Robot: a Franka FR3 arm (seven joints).
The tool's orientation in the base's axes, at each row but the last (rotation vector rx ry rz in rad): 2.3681, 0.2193, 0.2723; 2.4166, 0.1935, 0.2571; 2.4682, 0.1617, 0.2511; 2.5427, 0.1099, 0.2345; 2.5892, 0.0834, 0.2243; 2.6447, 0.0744, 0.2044; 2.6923, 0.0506, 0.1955; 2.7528, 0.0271, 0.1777; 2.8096, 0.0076, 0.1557; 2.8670, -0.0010, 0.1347; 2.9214, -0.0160, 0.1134
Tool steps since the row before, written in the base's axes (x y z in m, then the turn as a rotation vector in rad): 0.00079, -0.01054, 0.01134, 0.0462, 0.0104, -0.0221; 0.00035, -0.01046, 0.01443, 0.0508, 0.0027, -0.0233; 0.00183, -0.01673, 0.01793, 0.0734, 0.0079, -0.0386; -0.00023, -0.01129, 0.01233, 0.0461, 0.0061, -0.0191; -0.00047, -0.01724, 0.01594, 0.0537, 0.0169, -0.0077; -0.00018, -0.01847, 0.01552, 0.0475, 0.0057, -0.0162; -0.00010, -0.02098, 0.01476, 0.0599, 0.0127, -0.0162; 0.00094, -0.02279, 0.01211, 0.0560, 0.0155, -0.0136; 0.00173, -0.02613, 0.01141, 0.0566, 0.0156, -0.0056; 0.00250, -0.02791, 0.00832, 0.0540, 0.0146, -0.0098; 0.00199, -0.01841, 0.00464, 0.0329, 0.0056, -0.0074
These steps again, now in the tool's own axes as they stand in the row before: -0.00020, 0.01547, -0.00096, 0.0440, -0.0191, 0.0208; 0.00009, 0.01735, -0.00408, 0.0467, -0.0137, 0.0276; 0.00133, 0.02430, -0.00356, 0.0675, -0.0260, 0.0413; 0.00009, 0.01623, -0.00400, 0.0433, -0.0144, 0.0211; 0.00003, 0.02300, -0.00477, 0.0535, -0.0176, 0.0074; 0.00022, 0.02360, -0.00501, 0.0453, -0.0119, 0.0190; 0.00042, 0.02528, -0.00432, 0.0580, -0.0181, 0.0178; 0.00141, 0.02566, -0.00255, 0.0546, -0.0198, 0.0139; 0.00233, 0.02839, -0.00216, 0.0560, -0.0173, 0.0064; 0.00292, 0.02908, -0.00027, 0.0530, -0.0174, 0.0105; 0.00239, 0.01894, -0.00038, 0.0322, -0.0077, 0.0085
